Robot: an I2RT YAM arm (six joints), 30 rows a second.
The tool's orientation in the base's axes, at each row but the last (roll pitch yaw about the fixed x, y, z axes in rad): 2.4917 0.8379 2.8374; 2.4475 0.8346 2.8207; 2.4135 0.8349 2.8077; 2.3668 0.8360 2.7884; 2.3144 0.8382 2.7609; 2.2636 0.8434 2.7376; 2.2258 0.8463 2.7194
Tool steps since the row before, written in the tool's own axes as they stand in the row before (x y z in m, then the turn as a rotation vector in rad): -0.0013 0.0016 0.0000 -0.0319 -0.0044 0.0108; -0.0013 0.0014 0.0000 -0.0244 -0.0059 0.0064; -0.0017 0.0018 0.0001 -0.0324 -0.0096 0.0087; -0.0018 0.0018 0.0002 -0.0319 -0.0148 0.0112; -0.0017 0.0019 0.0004 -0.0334 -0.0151 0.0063; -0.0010 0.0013 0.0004 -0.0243 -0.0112 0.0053; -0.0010 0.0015 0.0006 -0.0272 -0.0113 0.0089
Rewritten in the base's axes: 0.0005 0.0012 0.0016 0.0293 -0.0060 0.0162; 0.0005 0.0010 0.0016 0.0215 -0.0076 0.0122; 0.0008 0.0012 0.0020 0.0291 -0.0116 0.0154; 0.0008 0.0012 0.0021 0.0319 -0.0147 0.0114; 0.0009 0.0014 0.0020 0.0293 -0.0177 0.0145; 0.0005 0.0010 0.0012 0.0219 -0.0127 0.0102; 0.0006 0.0012 0.0013 0.0263 -0.0116 0.0108
